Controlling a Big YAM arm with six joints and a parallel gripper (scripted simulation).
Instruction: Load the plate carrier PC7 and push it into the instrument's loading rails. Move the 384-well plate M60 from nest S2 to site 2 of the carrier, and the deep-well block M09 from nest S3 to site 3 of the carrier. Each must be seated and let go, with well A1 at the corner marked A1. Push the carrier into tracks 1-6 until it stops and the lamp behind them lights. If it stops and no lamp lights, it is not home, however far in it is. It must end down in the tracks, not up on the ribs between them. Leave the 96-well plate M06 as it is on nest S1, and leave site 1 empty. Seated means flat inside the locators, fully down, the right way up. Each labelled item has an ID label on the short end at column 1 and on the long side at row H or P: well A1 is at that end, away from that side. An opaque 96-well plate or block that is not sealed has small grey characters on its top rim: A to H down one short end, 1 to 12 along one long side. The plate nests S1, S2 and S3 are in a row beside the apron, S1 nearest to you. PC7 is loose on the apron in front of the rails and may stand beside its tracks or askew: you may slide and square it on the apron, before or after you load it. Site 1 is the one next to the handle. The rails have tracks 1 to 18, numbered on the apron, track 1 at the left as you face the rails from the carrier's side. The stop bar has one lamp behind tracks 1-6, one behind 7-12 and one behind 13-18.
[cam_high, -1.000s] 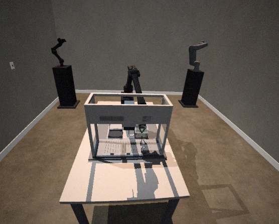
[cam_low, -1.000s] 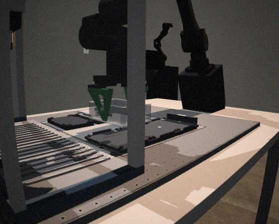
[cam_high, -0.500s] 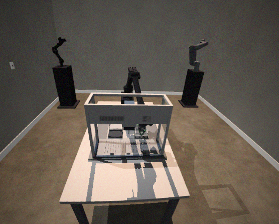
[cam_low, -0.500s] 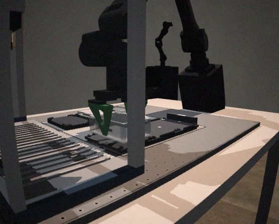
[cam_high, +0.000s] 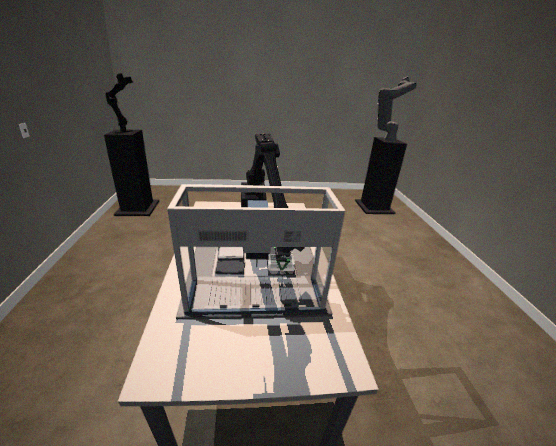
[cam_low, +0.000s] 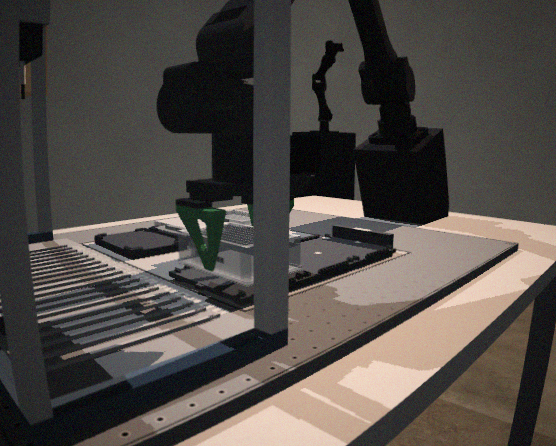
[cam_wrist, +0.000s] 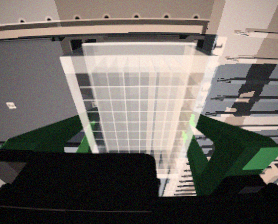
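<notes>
My hand is right at the deep-well block M09. Round my hand: carrier PC7: 10 cm behind, 2 cm below; then nest S3: 26 cm to the right, 3 cm below, 1 cm behind; then grey frame post: 22 cm above, 15 cm to the left, 10 cm ahead.
</notes>
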